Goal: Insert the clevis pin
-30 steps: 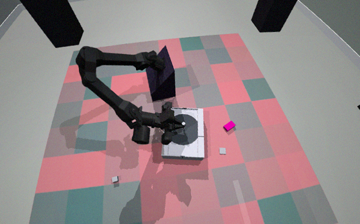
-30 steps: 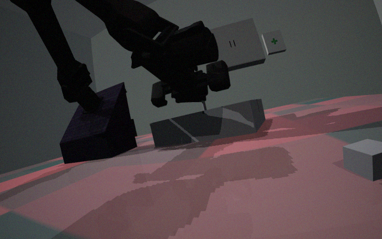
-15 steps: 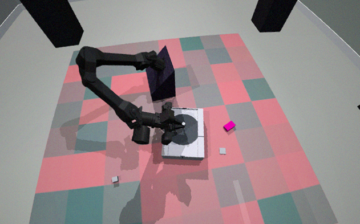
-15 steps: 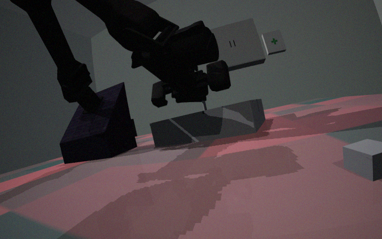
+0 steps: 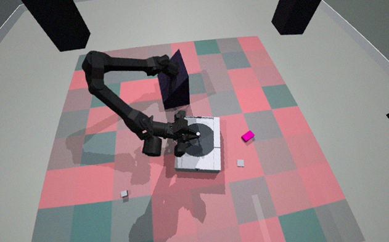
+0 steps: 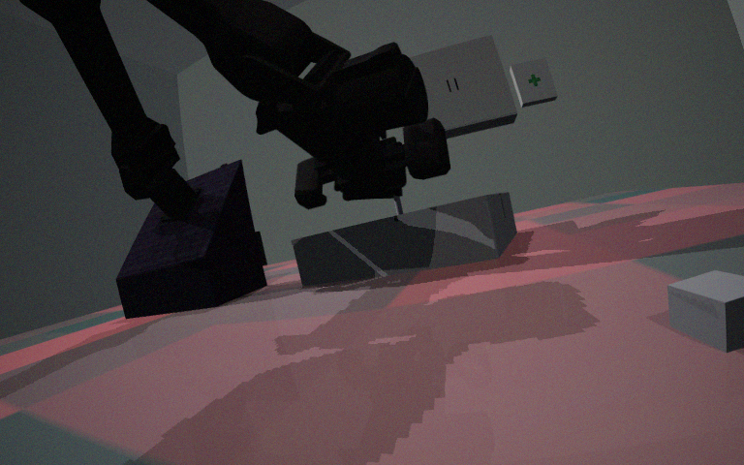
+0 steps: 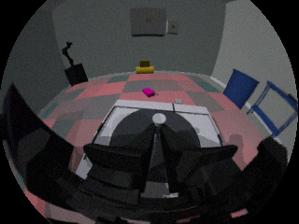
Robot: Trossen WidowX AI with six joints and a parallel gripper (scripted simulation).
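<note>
Now: gripper tip 1 cm above the steel clevis pin. Also, from my gripper tip: dark aluminium disc (3 cm below, 1 cm to the right); then grey cube (33 cm to the right, 18 cm ahead, 8 cm below); then steel tray (5 cm below, 1 cm ahead).
</note>
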